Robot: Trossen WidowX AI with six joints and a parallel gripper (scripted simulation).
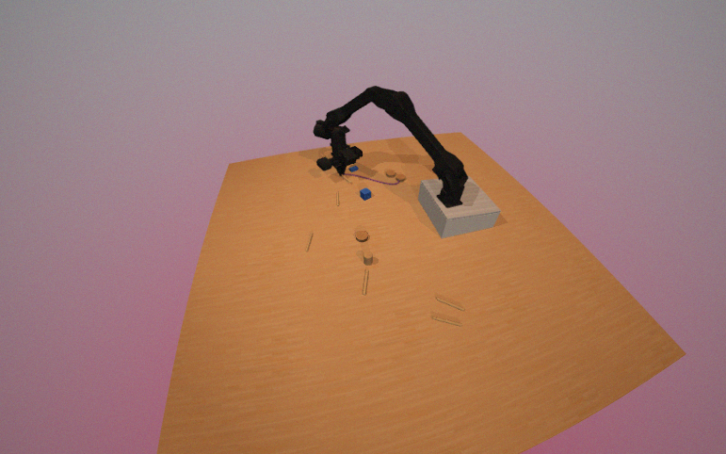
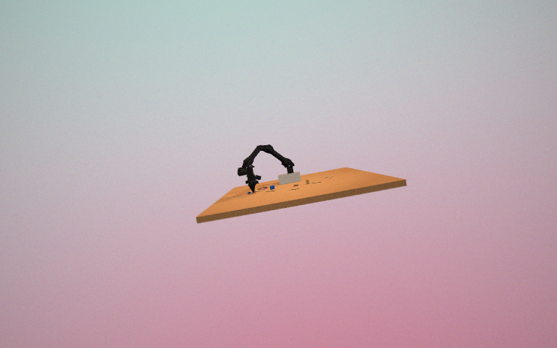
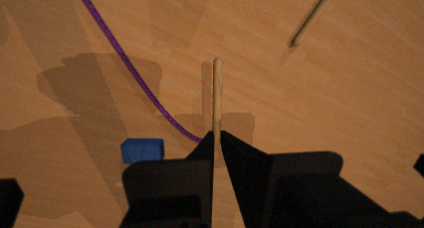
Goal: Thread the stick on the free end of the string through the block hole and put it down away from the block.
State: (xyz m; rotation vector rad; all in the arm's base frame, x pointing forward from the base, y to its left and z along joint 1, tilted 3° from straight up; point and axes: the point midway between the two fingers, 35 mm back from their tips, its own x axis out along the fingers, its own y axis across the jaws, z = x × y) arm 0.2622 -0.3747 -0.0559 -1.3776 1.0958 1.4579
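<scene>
Right now the blue block is 50 mm behind my gripper tip and 160 mm to the left of it. Round my gripper tip: small wooden cylinder (50 mm ahead, 450 mm to the left, 10 mm above); then thin stick (10 mm to the left).
</scene>
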